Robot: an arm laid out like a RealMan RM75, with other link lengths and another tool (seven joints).
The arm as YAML. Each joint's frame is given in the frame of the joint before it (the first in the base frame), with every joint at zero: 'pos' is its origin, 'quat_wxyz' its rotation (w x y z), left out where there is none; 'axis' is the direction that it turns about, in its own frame. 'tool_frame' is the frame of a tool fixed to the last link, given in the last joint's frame.
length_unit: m
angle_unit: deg
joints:
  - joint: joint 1
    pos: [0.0, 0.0, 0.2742]
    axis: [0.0, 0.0, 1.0]
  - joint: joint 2
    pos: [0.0, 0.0, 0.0]
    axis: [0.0, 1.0, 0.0]
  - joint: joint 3
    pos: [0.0, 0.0, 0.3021]
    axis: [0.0, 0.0, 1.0]
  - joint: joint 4
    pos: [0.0, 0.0, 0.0]
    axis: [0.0, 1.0, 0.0]
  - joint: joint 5
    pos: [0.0, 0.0, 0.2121]
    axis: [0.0, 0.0, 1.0]
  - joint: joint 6
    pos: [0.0, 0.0, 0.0]
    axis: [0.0, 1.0, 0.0]
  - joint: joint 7
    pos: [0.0, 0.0, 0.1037]
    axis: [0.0, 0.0, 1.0]
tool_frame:
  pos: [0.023, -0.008, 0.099]
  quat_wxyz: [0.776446, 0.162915, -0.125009, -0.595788]
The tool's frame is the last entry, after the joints.
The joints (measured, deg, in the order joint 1, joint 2, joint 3, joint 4, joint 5, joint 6, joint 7), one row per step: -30.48, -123.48, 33.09, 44.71, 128.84, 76.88, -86.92; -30.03, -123.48, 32.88, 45.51, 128.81, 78.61, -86.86; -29.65, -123.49, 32.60, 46.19, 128.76, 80.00, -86.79; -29.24, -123.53, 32.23, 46.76, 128.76, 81.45, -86.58; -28.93, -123.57, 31.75, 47.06, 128.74, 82.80, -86.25; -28.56, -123.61, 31.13, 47.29, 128.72, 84.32, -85.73; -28.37, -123.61, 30.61, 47.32, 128.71, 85.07, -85.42; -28.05, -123.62, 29.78, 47.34, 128.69, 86.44, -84.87; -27.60, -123.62, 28.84, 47.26, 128.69, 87.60, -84.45; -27.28, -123.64, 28.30, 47.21, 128.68, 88.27, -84.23; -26.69, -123.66, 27.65, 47.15, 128.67, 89.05, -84.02; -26.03, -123.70, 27.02, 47.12, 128.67, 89.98, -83.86; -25.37, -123.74, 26.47, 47.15, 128.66, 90.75, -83.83; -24.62, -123.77, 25.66, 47.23, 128.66, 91.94, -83.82
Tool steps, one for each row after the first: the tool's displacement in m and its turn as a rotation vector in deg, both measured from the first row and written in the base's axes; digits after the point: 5 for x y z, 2 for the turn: 0.00113, -0.00450, 0.00206, -0.59, -0.51, -0.55; 0.00186, -0.00807, 0.00418, -0.94, -0.96, -0.96; 0.00233, -0.01237, 0.00573, -1.37, -1.45, -1.38; 0.00299, -0.01643, 0.00668, -1.78, -2.06, -1.79; 0.00344, -0.02133, 0.00764, -2.22, -2.77, -2.27; 0.00314, -0.02373, 0.00858, -2.31, -3.21, -2.41; 0.00307, -0.02819, 0.00980, -2.56, -4.02, -2.73; 0.00133, -0.03289, 0.01122, -2.64, -4.87, -2.62; 0.00009, -0.03597, 0.01191, -2.69, -5.40, -2.49; -0.00279, -0.04069, 0.01281, -2.71, -6.05, -2.08; -0.00559, -0.04618, 0.01351, -2.84, -6.79, -1.64; -0.00857, -0.05121, 0.01437, -2.89, -7.45, -1.10; -0.01149, -0.05746, 0.01597, -2.99, -8.39, -0.53
